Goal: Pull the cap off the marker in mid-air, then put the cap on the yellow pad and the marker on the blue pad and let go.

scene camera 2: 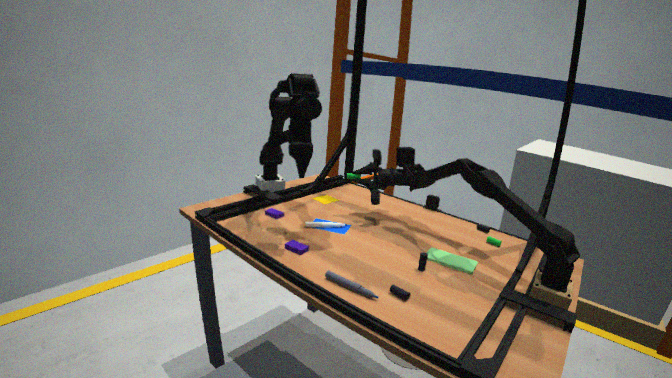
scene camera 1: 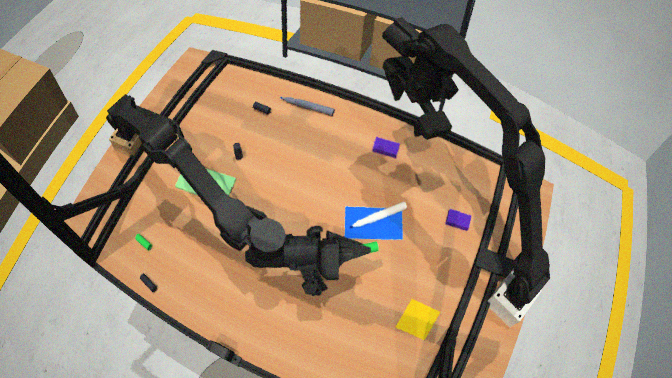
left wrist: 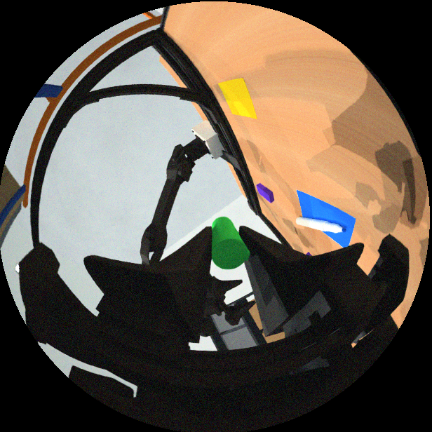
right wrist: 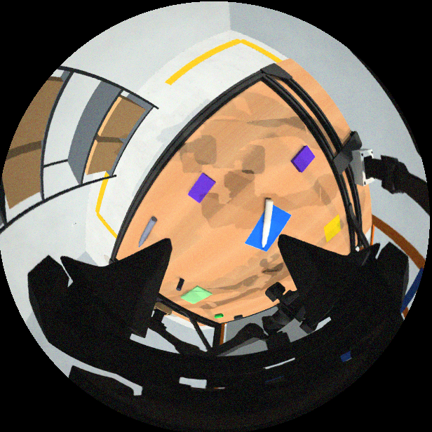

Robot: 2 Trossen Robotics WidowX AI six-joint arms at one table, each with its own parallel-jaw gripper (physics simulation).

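Pixels of known places: left gripper, fingertip midpoint: (scene camera 2: 351, 176) (scene camera 1: 368, 248); right gripper, fingertip midpoint: (scene camera 2: 301, 175) (scene camera 1: 406, 117); left arm's base, origin of the base link: (scene camera 2: 554, 283) (scene camera 1: 128, 129); right arm's base, origin of the base link: (scene camera 2: 270, 177) (scene camera 1: 518, 293).
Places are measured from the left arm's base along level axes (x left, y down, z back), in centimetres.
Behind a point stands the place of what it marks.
Note:
The white marker (scene camera 1: 378, 215) {x 4.3, y 3.9, z -70.1 cm} (scene camera 2: 325, 225) {x 5.5, y 4.6, z -69.6 cm} (left wrist: 320, 224) (right wrist: 267, 222) lies uncapped across the blue pad (scene camera 1: 392, 231) {x 2.7, y 5.6, z -74.2 cm} (scene camera 2: 342, 229) {x 2.1, y 5.6, z -65.1 cm} (left wrist: 320, 206) (right wrist: 281, 220), one end past its edge. My left gripper (scene camera 1: 367, 248) {x -9.2, y -8.8, z -71.4 cm} (scene camera 2: 360, 176) {x -9.2, y -8.8, z -71.4 cm} (left wrist: 225, 231) is shut on the green cap (scene camera 1: 373, 247) {x -9.1, y -9.7, z -72.1 cm} (scene camera 2: 353, 176) {x -8.9, y -9.2, z -70.2 cm} (left wrist: 230, 252) and holds it level, above the table. The yellow pad (scene camera 1: 418, 319) {x -15.3, y 5.6, z -87.1 cm} (scene camera 2: 325, 199) {x -15.2, y 5.6, z -87.0 cm} (left wrist: 238, 98) (right wrist: 332, 228) lies bare, below and right of the cap in scene camera 1. My right gripper (scene camera 2: 302, 172) {x 17.8, y -14.7, z -69.5 cm} (right wrist: 226, 242) is open and empty, raised away from the marker.
Two purple blocks (scene camera 1: 386, 147) {x 22.1, y 4.1, z -66.1 cm} (scene camera 1: 458, 219) {x 10.4, y 4.1, z -88.3 cm} lie near the blue pad. A grey marker (scene camera 1: 308, 106) {x 26.5, y 4.1, z -44.1 cm}, several dark caps, a loose green cap (scene camera 1: 144, 242) {x -24.7, y 3.5, z -22.5 cm} and a light green pad (scene camera 1: 225, 184) {x -1.5, y 4.8, z -35.0 cm} lie farther left in scene camera 1. A black frame (scene camera 1: 320, 87) {x 34.1, y 4.2, z -44.2 cm} borders the table.

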